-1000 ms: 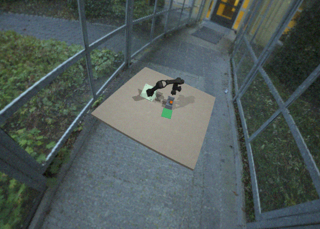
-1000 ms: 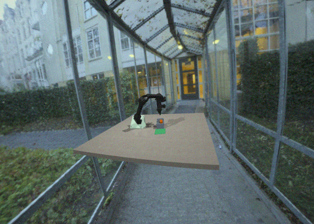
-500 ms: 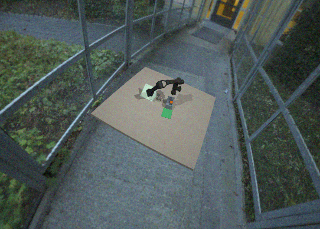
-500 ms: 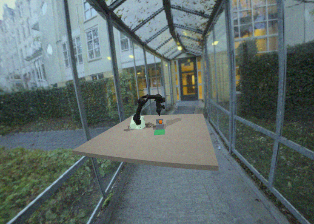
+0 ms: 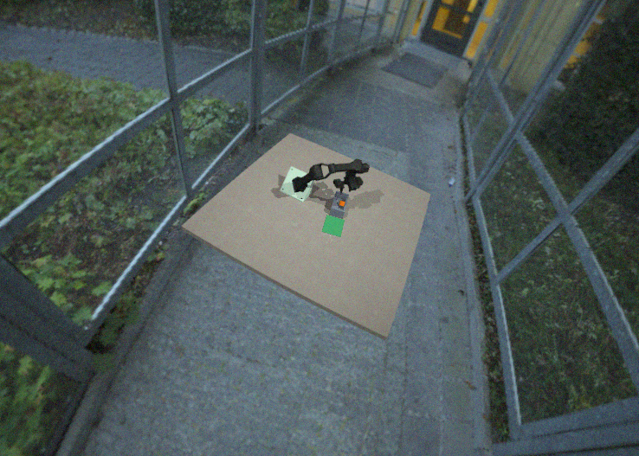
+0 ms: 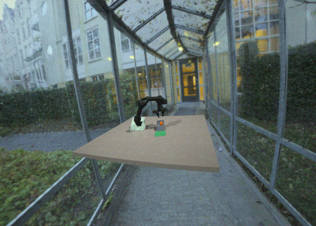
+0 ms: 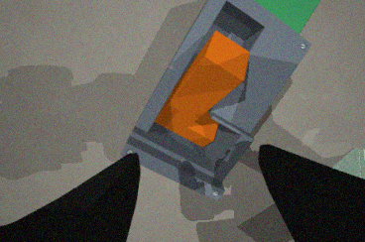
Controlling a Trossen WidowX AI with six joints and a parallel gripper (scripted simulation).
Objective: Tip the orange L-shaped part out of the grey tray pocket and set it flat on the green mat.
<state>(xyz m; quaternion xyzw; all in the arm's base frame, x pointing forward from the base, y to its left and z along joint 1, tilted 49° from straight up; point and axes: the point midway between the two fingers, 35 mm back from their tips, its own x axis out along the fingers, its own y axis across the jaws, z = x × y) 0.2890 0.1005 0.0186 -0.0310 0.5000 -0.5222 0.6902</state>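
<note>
The orange l-shaped part lies 100 mm below my gripper tip and 10 mm behind it. Also, from my gripper tip: green mat 180 mm to the right, 160 mm below, 30 mm ahead.
</note>
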